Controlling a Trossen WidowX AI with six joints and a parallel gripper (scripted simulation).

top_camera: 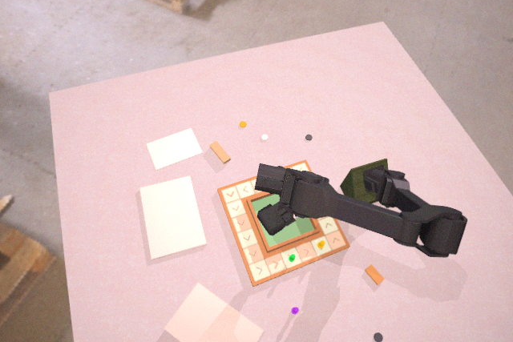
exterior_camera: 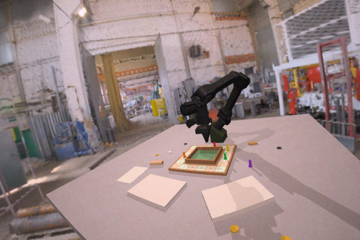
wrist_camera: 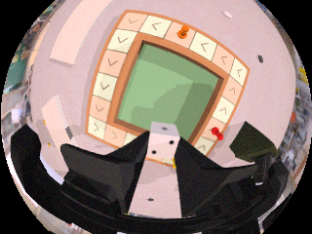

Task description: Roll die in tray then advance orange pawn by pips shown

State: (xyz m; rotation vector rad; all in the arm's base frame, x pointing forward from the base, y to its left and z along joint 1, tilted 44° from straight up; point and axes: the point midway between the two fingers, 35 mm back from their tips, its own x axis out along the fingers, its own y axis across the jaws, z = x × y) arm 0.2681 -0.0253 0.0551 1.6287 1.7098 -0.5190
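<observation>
The orange pawn lies 2 cm ahead of my gripper tip, 14 cm to the right of it and 7 cm below it. Also, from my gripper tip: green tray 3 cm to the right, 9 cm below; then green pawn 2 cm ahead, 9 cm to the left, 7 cm below; then white die right at my gripper tip.
</observation>
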